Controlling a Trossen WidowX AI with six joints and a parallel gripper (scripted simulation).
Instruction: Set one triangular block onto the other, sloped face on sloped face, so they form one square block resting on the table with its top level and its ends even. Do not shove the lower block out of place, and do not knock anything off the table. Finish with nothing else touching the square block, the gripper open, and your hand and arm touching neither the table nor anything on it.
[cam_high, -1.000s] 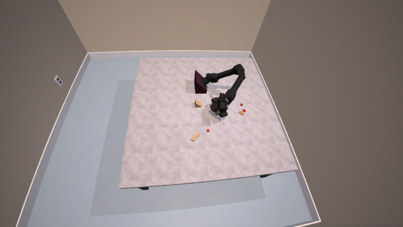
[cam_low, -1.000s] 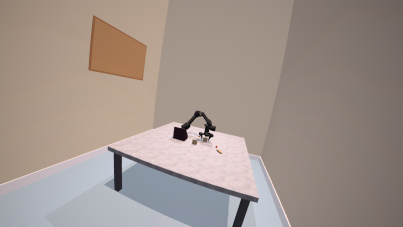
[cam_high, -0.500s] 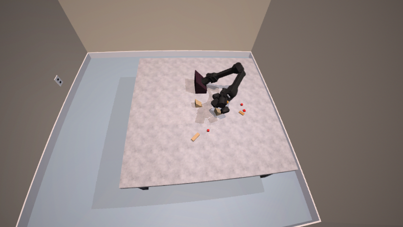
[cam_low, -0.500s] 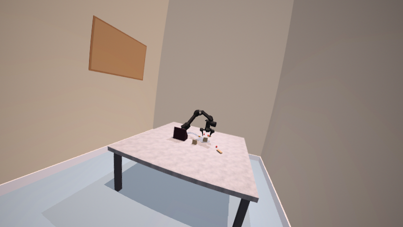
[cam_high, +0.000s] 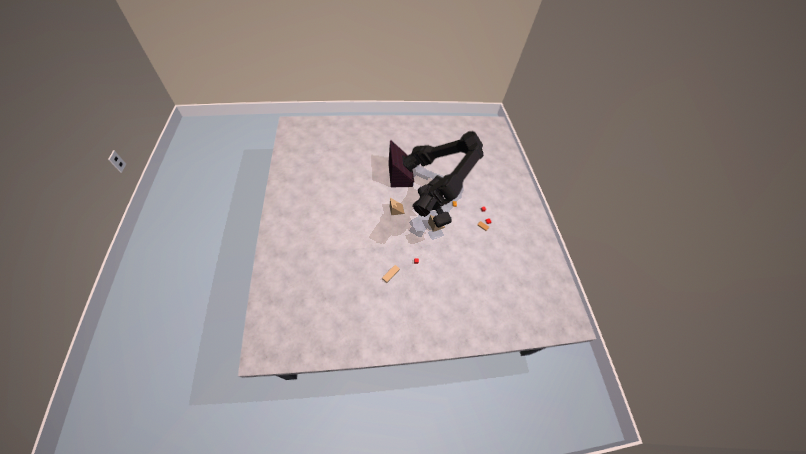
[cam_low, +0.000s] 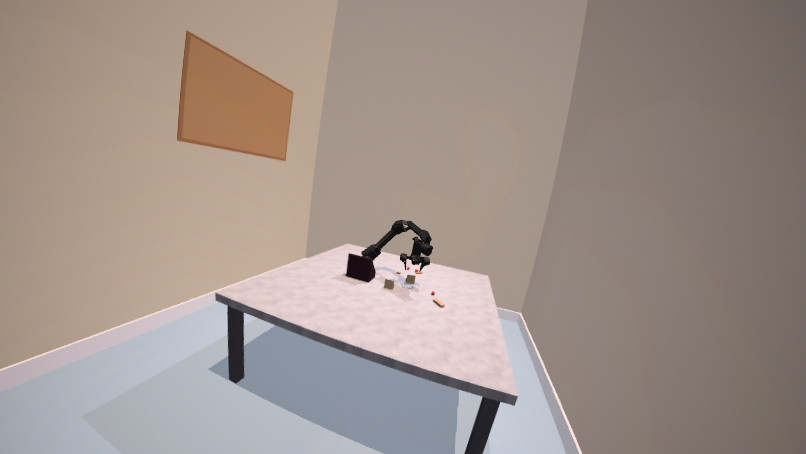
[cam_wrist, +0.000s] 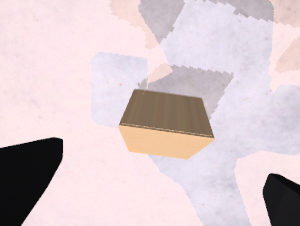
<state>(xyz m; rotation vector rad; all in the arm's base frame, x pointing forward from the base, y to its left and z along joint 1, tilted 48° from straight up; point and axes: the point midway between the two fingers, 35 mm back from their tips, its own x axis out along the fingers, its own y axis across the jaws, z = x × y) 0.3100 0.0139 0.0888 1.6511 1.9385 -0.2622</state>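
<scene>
Now: gripper tip 10 mm past the tan triangular block, 10 mm to the right of it and 70 mm above it.
</scene>
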